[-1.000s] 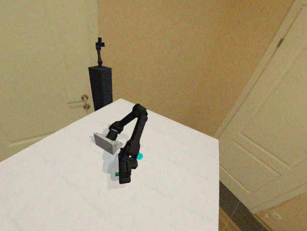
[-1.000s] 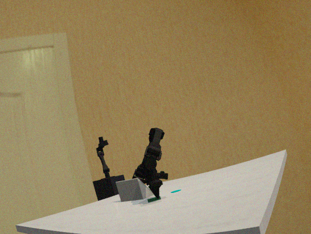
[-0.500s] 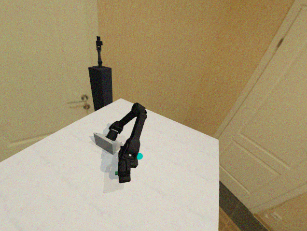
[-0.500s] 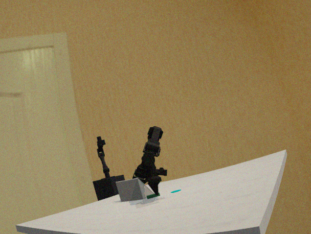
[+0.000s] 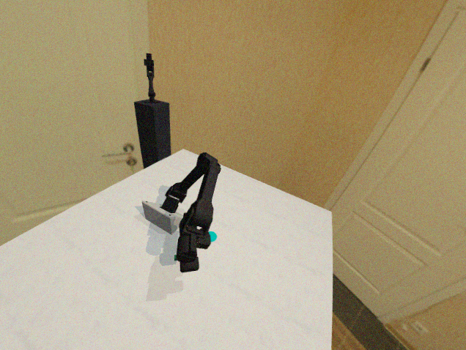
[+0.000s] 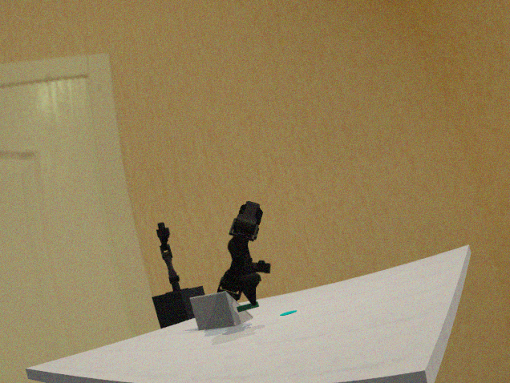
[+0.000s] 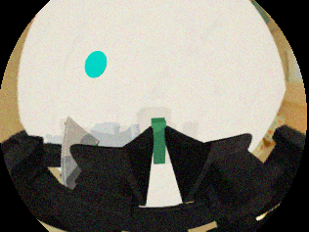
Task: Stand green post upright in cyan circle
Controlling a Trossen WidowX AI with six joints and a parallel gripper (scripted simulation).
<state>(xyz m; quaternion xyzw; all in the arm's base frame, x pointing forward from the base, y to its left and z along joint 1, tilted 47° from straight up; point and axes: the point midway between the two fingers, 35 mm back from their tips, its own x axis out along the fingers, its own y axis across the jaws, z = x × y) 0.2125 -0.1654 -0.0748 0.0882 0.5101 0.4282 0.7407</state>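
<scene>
My gripper tip is now 170 mm to the right of the cyan circle, 70 mm above it and 30 mm short of it. Also, from my gripper tip: green post: 20 mm behind, 10 mm to the right.
</scene>
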